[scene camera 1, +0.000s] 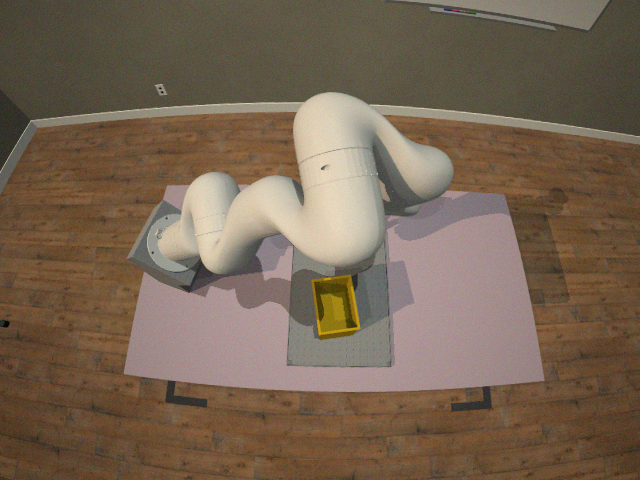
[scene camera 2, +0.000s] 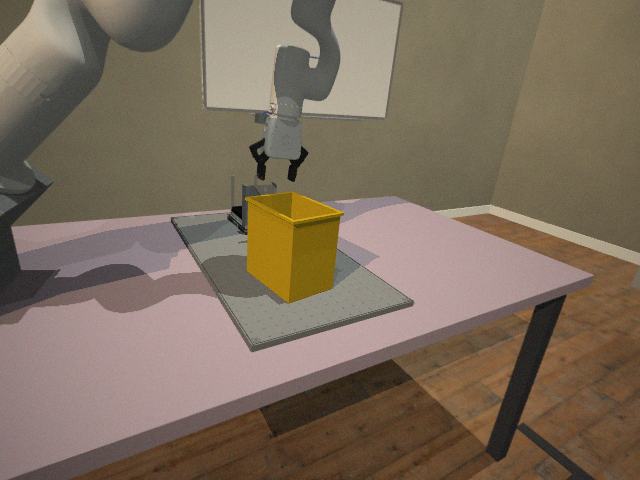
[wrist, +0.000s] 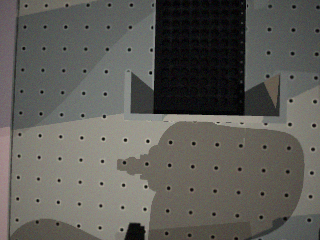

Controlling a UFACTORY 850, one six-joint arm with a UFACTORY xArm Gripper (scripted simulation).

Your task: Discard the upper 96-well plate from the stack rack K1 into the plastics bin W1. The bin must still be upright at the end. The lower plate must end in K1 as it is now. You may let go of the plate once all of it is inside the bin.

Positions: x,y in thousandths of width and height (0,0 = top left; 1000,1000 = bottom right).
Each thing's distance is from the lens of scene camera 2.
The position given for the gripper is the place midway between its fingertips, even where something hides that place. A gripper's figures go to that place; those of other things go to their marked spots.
gripper (scene camera 2: 432,374): 103 cm
yellow plastics bin (scene camera 2: 457,501): 71 cm
